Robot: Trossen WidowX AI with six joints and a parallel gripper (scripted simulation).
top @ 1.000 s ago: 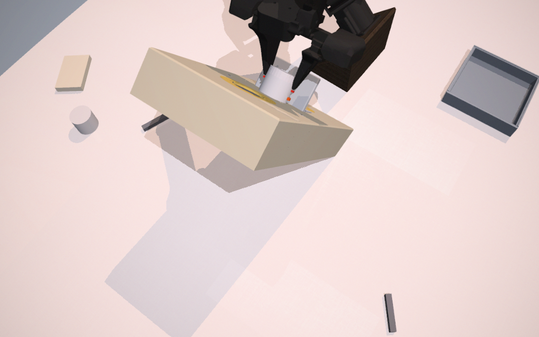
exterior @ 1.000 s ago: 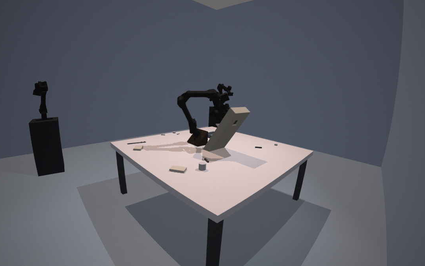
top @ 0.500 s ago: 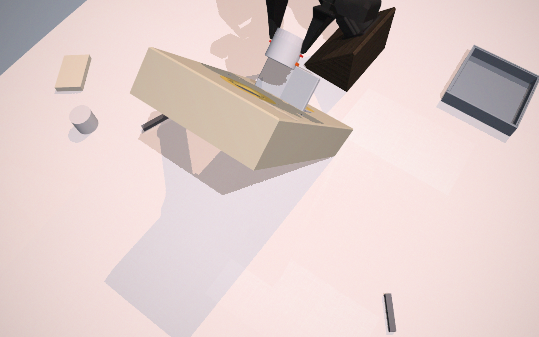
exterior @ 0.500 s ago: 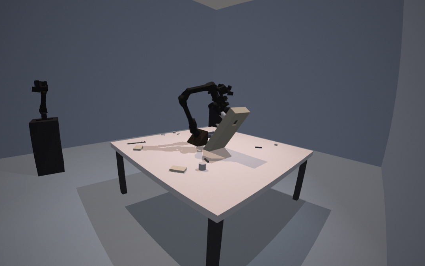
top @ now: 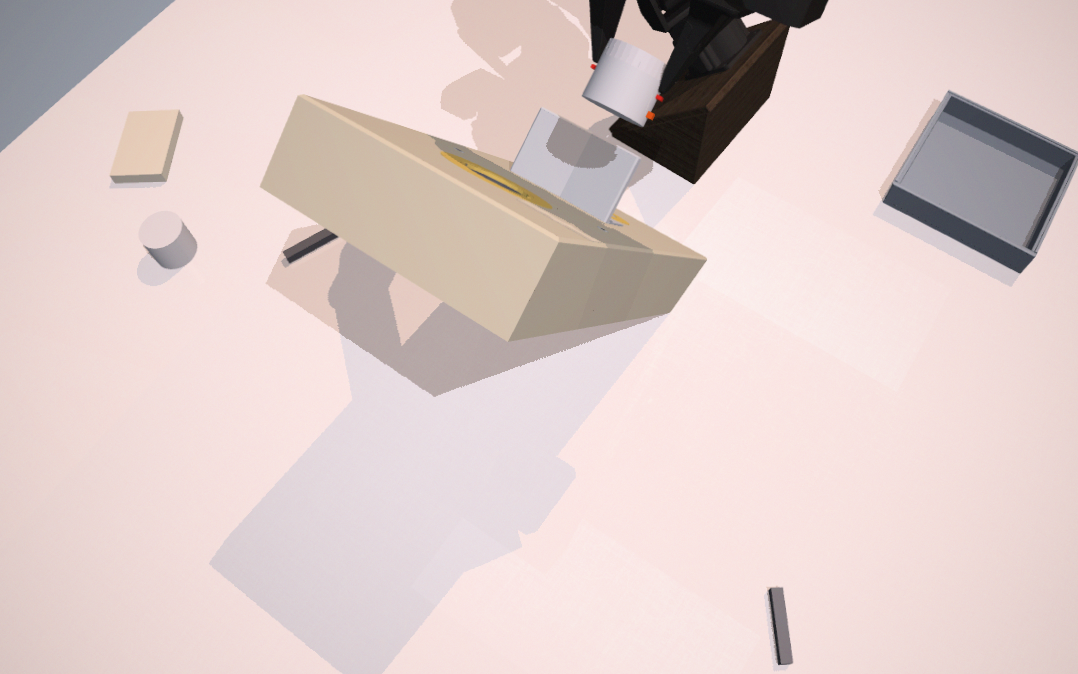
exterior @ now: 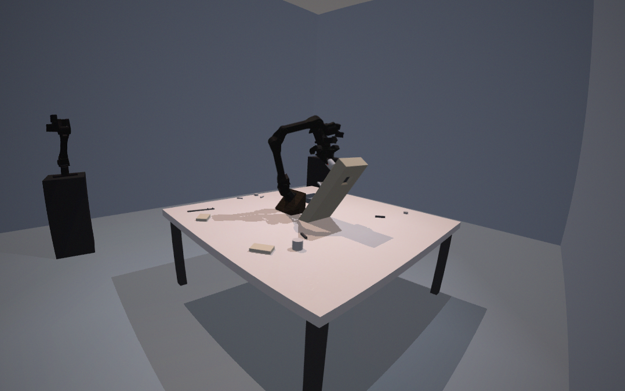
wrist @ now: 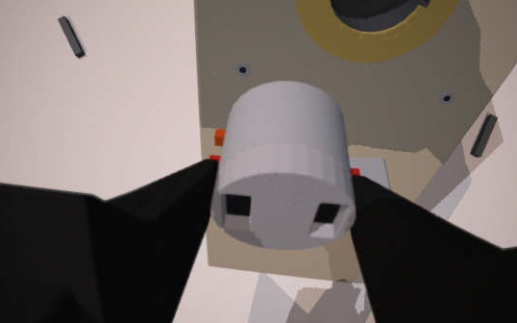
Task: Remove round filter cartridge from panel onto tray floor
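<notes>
Now: the grey tray 350 mm behind my gripper tip, 300 mm below it and 220 mm to the left of it. The rest, counted from my gripper tip: round filter cartridge right at my gripper tip.
</notes>
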